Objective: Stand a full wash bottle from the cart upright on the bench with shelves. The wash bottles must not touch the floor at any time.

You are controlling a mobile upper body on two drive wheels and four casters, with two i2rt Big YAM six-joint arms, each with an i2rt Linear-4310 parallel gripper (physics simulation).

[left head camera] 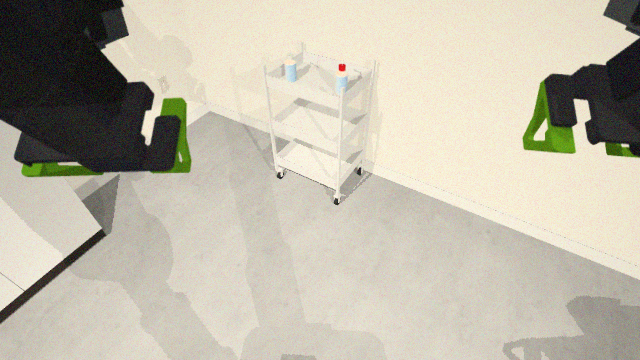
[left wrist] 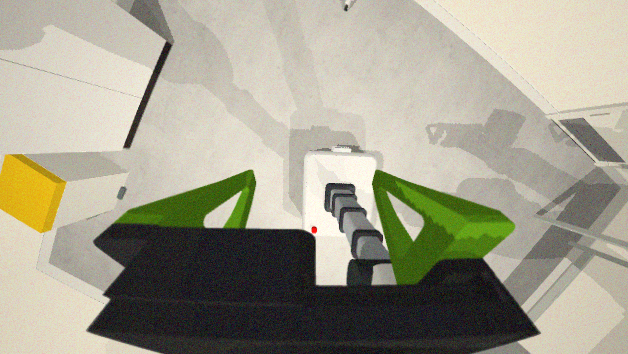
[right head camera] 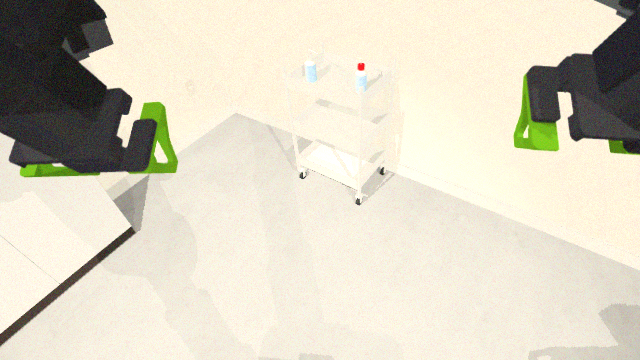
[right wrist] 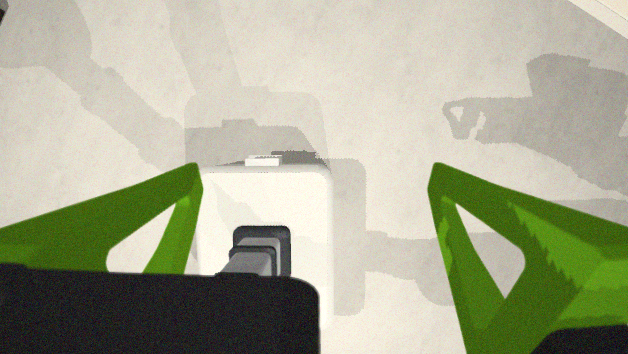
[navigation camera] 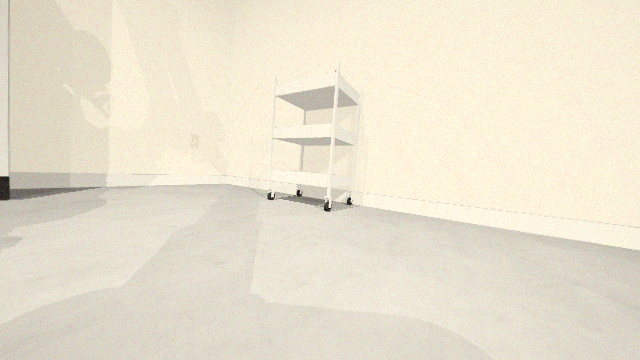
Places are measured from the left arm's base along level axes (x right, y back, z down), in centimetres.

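Pixels of known places: left gripper, between the fingertips: [left head camera: 145,167] [left wrist: 314,176] [right head camera: 136,168]; right gripper, between the fingertips: [left head camera: 566,146] [right head camera: 563,143] [right wrist: 315,175].
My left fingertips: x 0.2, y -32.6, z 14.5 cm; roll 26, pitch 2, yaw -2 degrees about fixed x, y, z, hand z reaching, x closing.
Ahead of a thing's pixels: the offset from my left fingertips to its middle.
A white three-tier cart [left head camera: 312,162] [right head camera: 330,162] [navigation camera: 300,177] stands by the wall, well beyond both grippers. A pale blue wash bottle with a red cap @(dz +51.5, dx +22.5, dy -122.3 cm) [left head camera: 342,81] [right head camera: 361,80] stands upright on its top tier at the near corner. A second pale blue bottle @(dz +51.5, dx -2.2, dy -132.7 cm) [left head camera: 291,72] [right head camera: 311,72] stands upright there farther left; no red cap shows on it. My left gripper [left head camera: 122,174] [right head camera: 112,174] [left wrist: 314,176] is open and empty. My right gripper [right wrist: 315,175] [left head camera: 590,150] [right head camera: 582,147] is open and empty. Pale legs [left wrist: 560,286], perhaps the bench's, show at the left wrist view's right edge.
A white cabinet [left head camera: 30,240] [right head camera: 40,255] [left wrist: 95,90] with a dark base strip stands at the left. A yellow box [left wrist: 32,192] shows at the left wrist view's left edge. My white base [left wrist: 315,165] [right wrist: 305,200] is below the grippers. A wall runs along the right.
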